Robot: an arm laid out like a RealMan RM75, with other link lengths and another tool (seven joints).
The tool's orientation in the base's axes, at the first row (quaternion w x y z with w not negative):
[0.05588, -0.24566, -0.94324, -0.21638]
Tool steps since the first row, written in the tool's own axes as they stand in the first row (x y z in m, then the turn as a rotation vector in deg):
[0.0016, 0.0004, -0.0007, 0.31, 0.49, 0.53]
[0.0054, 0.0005, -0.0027, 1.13, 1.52, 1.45]
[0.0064, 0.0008, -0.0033, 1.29, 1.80, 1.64]
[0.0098, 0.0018, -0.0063, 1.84, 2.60, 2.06]
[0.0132, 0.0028, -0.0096, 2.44, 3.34, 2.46]
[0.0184, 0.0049, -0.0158, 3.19, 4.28, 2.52]
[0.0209, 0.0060, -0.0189, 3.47, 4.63, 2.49]
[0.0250, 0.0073, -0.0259, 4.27, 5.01, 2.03]
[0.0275, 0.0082, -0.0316, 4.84, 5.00, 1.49]
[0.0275, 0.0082, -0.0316, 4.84, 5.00, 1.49]
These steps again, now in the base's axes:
[-0.0012, 0.0007, 0.0011, -0.03, 0.75, -0.22]
[-0.0045, 0.0016, 0.0038, -0.24, 2.32, -0.49]
[-0.0052, 0.0020, 0.0046, -0.25, 2.70, -0.52]
[-0.0077, 0.0030, 0.0084, -0.34, 3.75, -0.47]
[-0.0102, 0.0038, 0.0125, -0.50, 4.77, -0.43]
[-0.0137, 0.0050, 0.0200, -0.70, 5.86, 0.04]
[-0.0153, 0.0057, 0.0237, -0.77, 6.25, 0.26]
[-0.0183, 0.0054, 0.0314, -1.28, 6.70, 0.98]
[-0.0200, 0.0048, 0.0374, -1.79, 6.70, 1.59]
[-0.0200, 0.0048, 0.0374, -1.79, 6.70, 1.59]

